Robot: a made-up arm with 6 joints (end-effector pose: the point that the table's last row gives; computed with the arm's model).
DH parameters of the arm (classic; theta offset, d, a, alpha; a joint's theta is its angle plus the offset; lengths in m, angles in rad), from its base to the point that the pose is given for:
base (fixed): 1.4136 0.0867 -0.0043 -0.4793
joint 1: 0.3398 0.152 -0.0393 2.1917
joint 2: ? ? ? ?
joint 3: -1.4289 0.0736 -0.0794 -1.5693
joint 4: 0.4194 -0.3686 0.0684 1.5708
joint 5: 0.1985 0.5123 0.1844 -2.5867
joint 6: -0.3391 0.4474 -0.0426 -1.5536
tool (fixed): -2.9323 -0.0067 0 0
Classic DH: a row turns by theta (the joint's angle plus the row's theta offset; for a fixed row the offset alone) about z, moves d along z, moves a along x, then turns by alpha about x.
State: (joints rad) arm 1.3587 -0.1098 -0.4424 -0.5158 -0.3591 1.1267
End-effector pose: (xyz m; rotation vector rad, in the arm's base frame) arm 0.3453 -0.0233 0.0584 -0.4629 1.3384 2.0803
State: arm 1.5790 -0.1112 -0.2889 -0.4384 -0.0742 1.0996
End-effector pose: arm 0.2620 0.0563 0.0318 -0.3027 1.2432 1.8977
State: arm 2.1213 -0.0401 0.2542 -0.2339 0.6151 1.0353
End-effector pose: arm 0.1252 0.2285 -0.0647 0.0880 0.8400 1.2961
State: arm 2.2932 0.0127 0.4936 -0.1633 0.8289 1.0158
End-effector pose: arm 0.1289 0.2592 -0.0938 0.1928 0.6658 1.0249
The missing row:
joint 2: 0.0994 0.1627 -0.0752 0.9915
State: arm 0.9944 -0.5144 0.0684 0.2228 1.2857 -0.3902
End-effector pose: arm 0.4446 0.1007 0.2104 0.0418 -1.5390 -0.1072
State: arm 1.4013 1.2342 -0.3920 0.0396 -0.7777 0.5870
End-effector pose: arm 0.0575 -0.2363 -0.0737 1.3067 1.6048 1.5770
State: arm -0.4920 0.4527 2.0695 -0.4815 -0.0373 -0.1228
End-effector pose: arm 0.1749 0.0748 0.0618 -0.2222 0.9983 2.9439
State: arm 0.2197 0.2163 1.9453 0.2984 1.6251 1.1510
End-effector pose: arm -0.0572 -0.0714 -0.2363 -1.2221 0.4063 2.6709
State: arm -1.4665 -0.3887 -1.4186 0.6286 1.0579 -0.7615
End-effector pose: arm -0.0129 -0.3418 -0.0281 -0.6001 -0.8980 -1.0465
